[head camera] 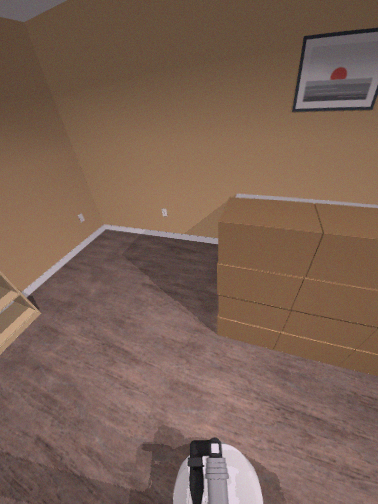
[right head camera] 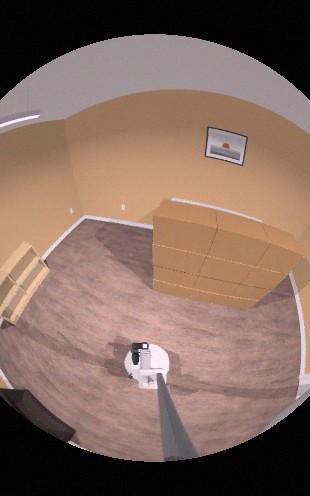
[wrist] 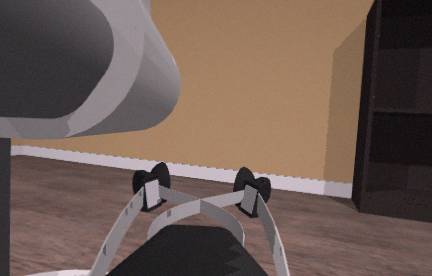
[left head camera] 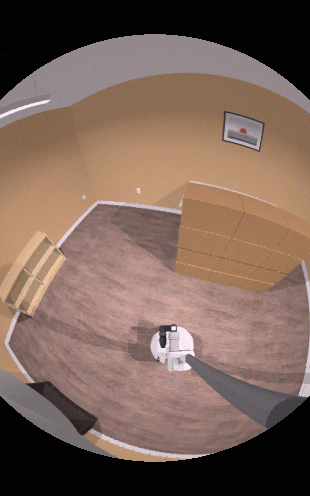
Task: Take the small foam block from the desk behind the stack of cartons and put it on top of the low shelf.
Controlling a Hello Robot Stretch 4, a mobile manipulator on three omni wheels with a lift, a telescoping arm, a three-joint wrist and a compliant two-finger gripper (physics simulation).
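Frame: origin at the robot's base, x back, y up, z left, level; millimetres.
Seen in the pictures: gripper, fingertip midpoint: [right head camera: 135, 379] [wrist: 202, 180] [left head camera: 162, 362].
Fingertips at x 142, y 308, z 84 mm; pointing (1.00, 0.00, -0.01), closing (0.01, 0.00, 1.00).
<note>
A point is followed by its place in that frame.
The stack of cartons [head camera: 270, 250] {z -326, x -813, y 923 mm} [left head camera: 215, 220] {z -337, x -809, y 911 mm} [right head camera: 185, 235] {z -319, x -815, y 929 mm} is a wide brown block several boxes high, right of centre in the head views. The desk and the foam block do not show; the space behind the cartons is mostly hidden. A low light-wood shelf [head camera: 25, 320] {z 1767, x -1042, y 45 mm} [left head camera: 31, 250] {z 1865, x -873, y 582 mm} [right head camera: 20, 257] {z 1807, x -923, y 572 mm} stands against the left wall, cut off at the left edge in the head camera. My gripper [wrist: 202, 180] {z 84, x 142, y 308 mm} is open and empty in the wrist view, its two black-backed fingertips apart above the floor. It is far from the cartons and the shelf.
A dark bookcase [left head camera: 89, 425] [right head camera: 67, 434] [wrist: 366, 125] {z 845, x 1168, y 400 mm} stands by the wall at the lower left of the side head views and at the right of the wrist view. A framed picture [head camera: 337, 70] {z -1033, x -1842, y 1645 mm} [left head camera: 243, 131] {z -1058, x -1832, y 1612 mm} [right head camera: 226, 146] {z -1061, x -1831, y 1611 mm} hangs on the wall behind the cartons.
</note>
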